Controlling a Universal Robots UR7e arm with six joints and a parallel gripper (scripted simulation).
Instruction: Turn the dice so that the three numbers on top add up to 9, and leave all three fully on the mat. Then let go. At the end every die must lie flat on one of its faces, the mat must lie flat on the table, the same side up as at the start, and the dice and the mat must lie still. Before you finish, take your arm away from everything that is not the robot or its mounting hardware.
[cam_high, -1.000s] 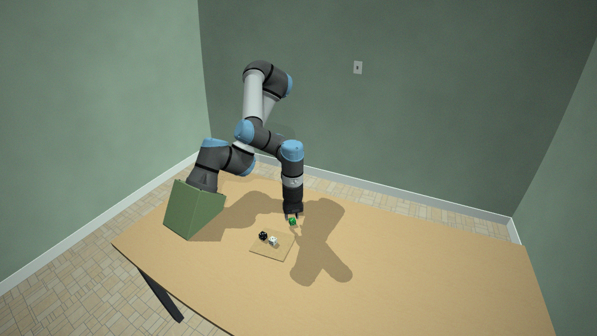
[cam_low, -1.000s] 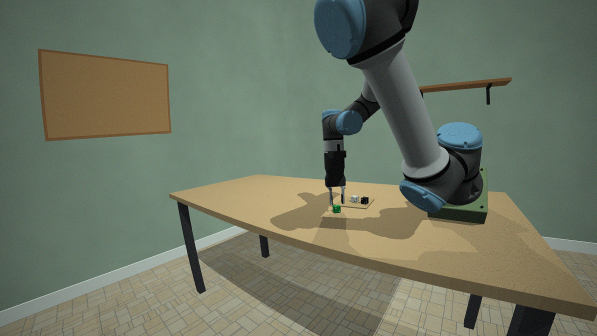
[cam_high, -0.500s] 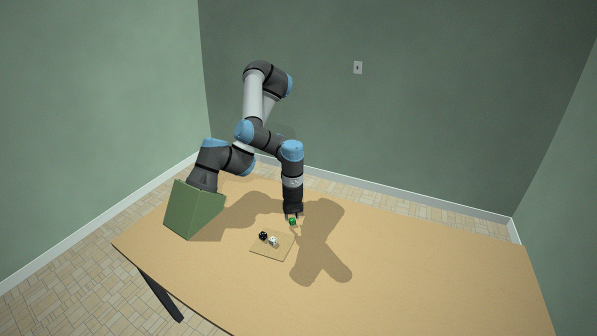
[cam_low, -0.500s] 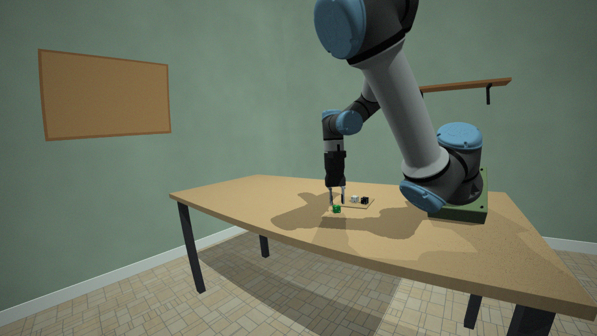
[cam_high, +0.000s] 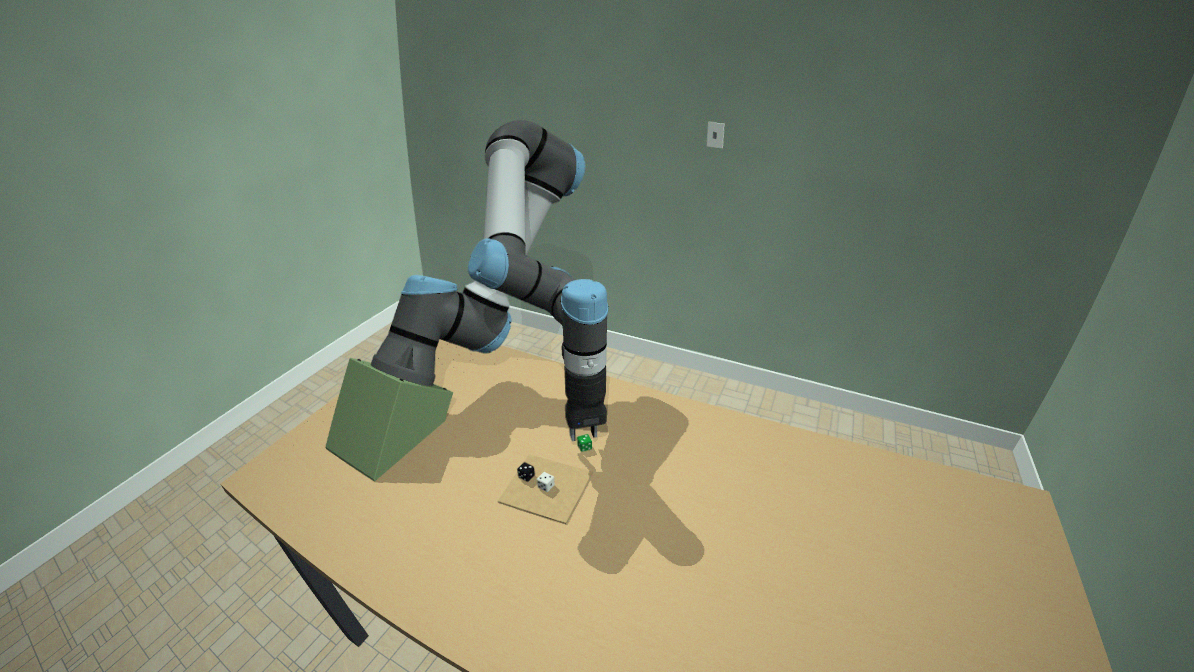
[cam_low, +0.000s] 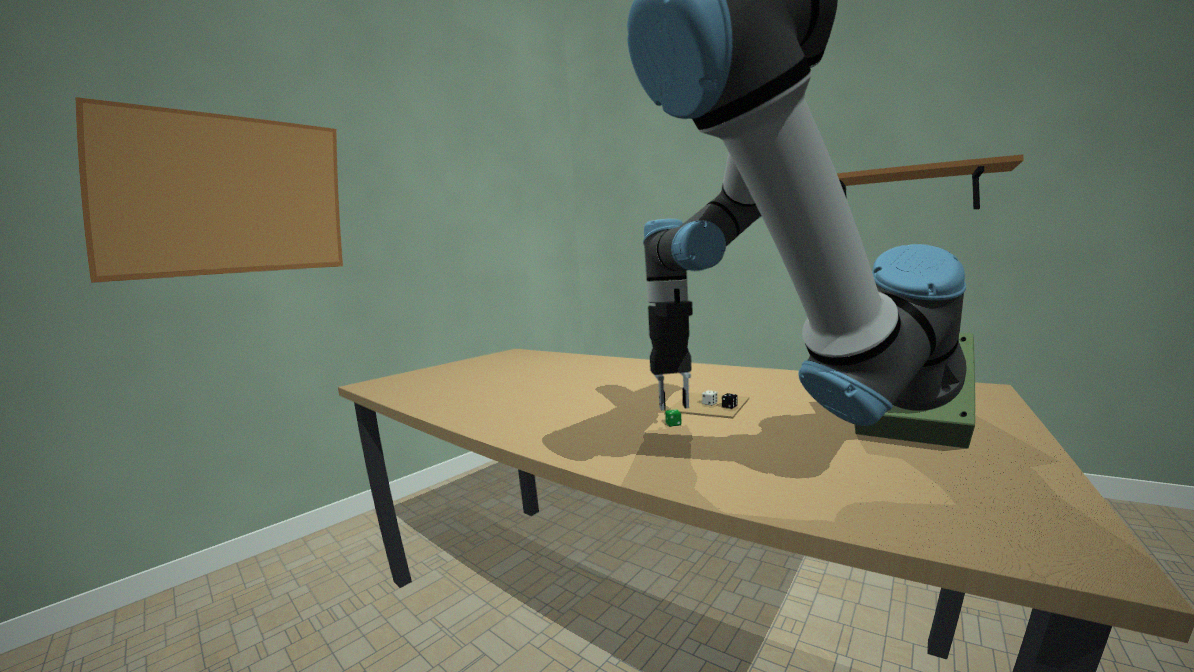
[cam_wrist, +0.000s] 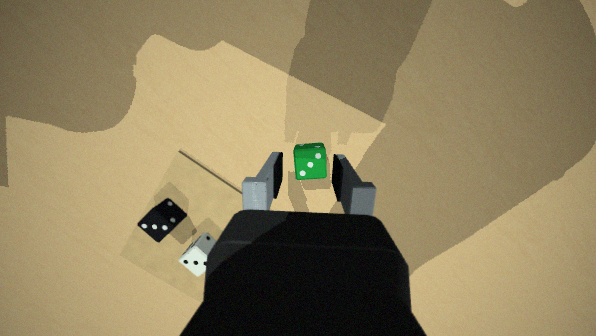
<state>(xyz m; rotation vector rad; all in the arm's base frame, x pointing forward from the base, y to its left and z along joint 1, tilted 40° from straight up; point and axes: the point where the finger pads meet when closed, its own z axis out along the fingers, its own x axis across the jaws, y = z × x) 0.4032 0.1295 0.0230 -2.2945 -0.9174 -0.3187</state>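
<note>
Now: hand 40 mm above the green die. The rest, counted from my hand: white die: 140 mm to the right, 30 mm below; black die: 130 mm to the right, 50 mm behind, 30 mm below; tan mat: 140 mm to the right, 50 mm below.
</note>
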